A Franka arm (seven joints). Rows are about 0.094 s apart.
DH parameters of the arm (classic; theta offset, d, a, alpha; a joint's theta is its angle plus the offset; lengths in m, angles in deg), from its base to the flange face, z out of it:
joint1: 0 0.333 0 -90
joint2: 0 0 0 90
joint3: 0 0.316 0.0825 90
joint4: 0 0 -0.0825 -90
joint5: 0 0.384 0 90
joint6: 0 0 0.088 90
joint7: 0 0.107 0 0
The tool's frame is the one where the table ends.
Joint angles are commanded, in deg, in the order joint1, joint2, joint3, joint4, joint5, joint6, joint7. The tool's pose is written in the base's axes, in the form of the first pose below.
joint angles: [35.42 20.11 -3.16 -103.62 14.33 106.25 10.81]
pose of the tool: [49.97, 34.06, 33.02, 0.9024, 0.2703, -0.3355, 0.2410, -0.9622, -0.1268]
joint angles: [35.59 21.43 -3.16 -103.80 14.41 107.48 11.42]
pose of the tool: [50.03, 34.25, 31.60, 0.9045, 0.2565, -0.3408, 0.2293, -0.9661, -0.1187]
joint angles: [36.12 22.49 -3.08 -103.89 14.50 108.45 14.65]
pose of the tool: [49.80, 34.82, 30.50, 0.9139, 0.2065, -0.3495, 0.1841, -0.9782, -0.0964]
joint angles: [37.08 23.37 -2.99 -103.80 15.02 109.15 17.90]
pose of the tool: [49.28, 35.83, 29.70, 0.9196, 0.1616, -0.3580, 0.1421, -0.9866, -0.0804]
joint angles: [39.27 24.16 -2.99 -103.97 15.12 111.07 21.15]
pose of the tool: [48.15, 37.78, 28.90, 0.9280, 0.1360, -0.3470, 0.1213, -0.9906, -0.0637]
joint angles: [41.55 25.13 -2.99 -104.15 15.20 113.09 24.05]
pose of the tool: [46.88, 39.75, 27.92, 0.9346, 0.1174, -0.3357, 0.1071, -0.9930, -0.0490]
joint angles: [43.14 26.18 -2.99 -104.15 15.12 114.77 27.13]
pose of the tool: [46.02, 41.12, 26.94, 0.9413, 0.0863, -0.3264, 0.0805, -0.9963, -0.0313]
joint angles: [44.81 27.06 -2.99 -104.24 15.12 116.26 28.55]
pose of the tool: [44.99, 42.49, 26.07, 0.9443, 0.0852, -0.3178, 0.0818, -0.9964, -0.0241]
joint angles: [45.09 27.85 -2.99 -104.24 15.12 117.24 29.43]
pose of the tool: [44.90, 42.74, 25.31, 0.9467, 0.0715, -0.3140, 0.0693, -0.9974, -0.0182]
